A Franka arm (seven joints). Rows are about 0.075 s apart.
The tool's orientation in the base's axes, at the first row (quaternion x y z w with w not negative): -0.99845, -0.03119, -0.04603, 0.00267
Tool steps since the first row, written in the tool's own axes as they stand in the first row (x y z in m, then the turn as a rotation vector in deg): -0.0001, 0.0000, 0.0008, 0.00, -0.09, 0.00; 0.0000, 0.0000, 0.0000, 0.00, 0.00, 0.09; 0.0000, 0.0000, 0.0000, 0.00, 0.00, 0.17; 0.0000, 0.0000, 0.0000, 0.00, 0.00, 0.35; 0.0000, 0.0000, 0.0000, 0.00, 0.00, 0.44; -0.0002, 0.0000, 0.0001, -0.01, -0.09, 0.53; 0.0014, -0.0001, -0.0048, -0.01, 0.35, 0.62; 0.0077, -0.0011, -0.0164, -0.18, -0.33, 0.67; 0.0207, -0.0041, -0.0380, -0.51, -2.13, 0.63; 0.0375, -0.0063, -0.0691, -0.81, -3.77, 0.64; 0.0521, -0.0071, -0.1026, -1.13, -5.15, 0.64
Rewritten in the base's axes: 0.0000, 0.0000, -0.0008, -0.01, 0.09, 0.00; 0.0000, 0.0000, 0.0000, 0.01, 0.00, -0.09; 0.0000, 0.0000, 0.0000, 0.02, 0.00, -0.17; 0.0000, 0.0000, 0.0000, 0.03, 0.00, -0.35; 0.0000, 0.0000, 0.0000, 0.04, 0.00, -0.44; -0.0002, 0.0000, -0.0001, 0.03, 0.09, -0.53; 0.0009, 0.0001, 0.0049, 0.07, -0.34, -0.62; 0.0061, 0.0014, 0.0170, -0.14, 0.32, -0.68; 0.0168, 0.0051, 0.0398, -0.58, 2.10, -0.67; 0.0305, 0.0080, 0.0723, -0.98, 3.72, -0.70; 0.0419, 0.0095, 0.1070, -1.39, 5.08, -0.73
